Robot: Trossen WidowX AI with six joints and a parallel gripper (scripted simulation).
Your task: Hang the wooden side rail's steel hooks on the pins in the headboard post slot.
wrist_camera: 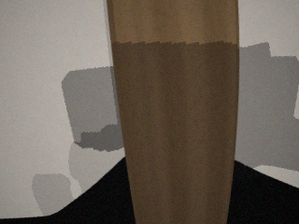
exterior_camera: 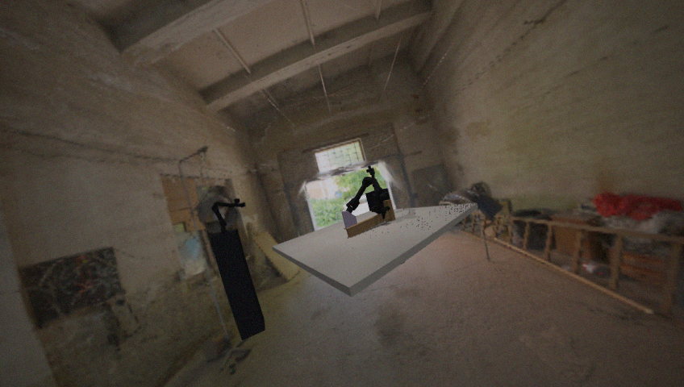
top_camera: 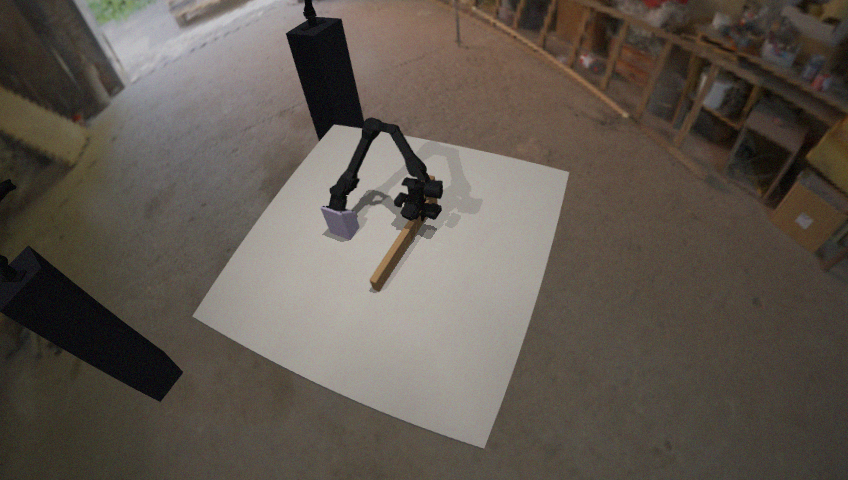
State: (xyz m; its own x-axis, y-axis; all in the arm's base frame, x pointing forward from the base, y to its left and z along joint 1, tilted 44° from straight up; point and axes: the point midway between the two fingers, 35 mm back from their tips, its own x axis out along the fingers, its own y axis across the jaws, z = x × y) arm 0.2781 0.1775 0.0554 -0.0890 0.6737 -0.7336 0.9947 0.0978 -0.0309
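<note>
Now: the headboard post 100 mm to the left of my gripper tip, 50 mm above it and 10 mm behind it.
</note>
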